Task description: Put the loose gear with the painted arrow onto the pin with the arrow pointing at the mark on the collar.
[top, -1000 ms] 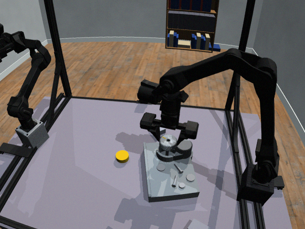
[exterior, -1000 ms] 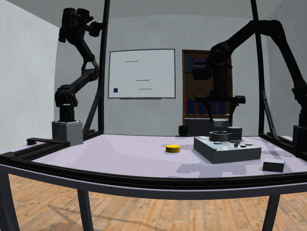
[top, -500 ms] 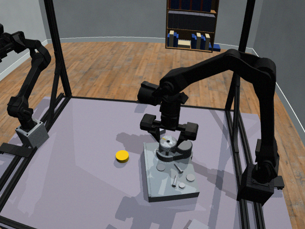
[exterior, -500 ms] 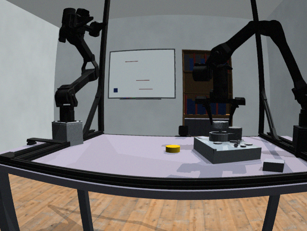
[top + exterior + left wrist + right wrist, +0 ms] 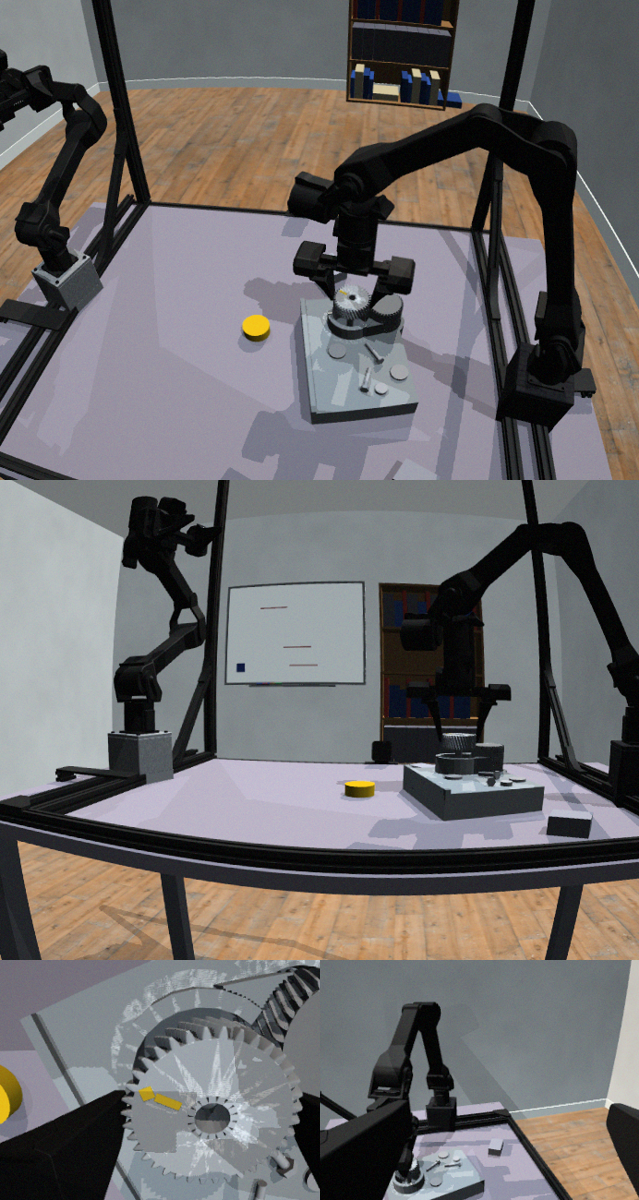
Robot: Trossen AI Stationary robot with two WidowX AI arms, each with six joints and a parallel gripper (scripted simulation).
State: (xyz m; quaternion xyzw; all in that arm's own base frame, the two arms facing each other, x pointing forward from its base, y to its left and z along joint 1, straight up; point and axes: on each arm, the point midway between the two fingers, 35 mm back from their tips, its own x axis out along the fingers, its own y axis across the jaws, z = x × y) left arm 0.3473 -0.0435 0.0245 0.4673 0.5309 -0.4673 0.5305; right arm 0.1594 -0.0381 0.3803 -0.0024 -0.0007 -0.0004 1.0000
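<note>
My left hand is 80 mm above the pin. The rest, counted from my left hand: yellow disc 40 mm ahead, 170 mm to the right, 110 mm below; then gear 30 mm below.
</note>
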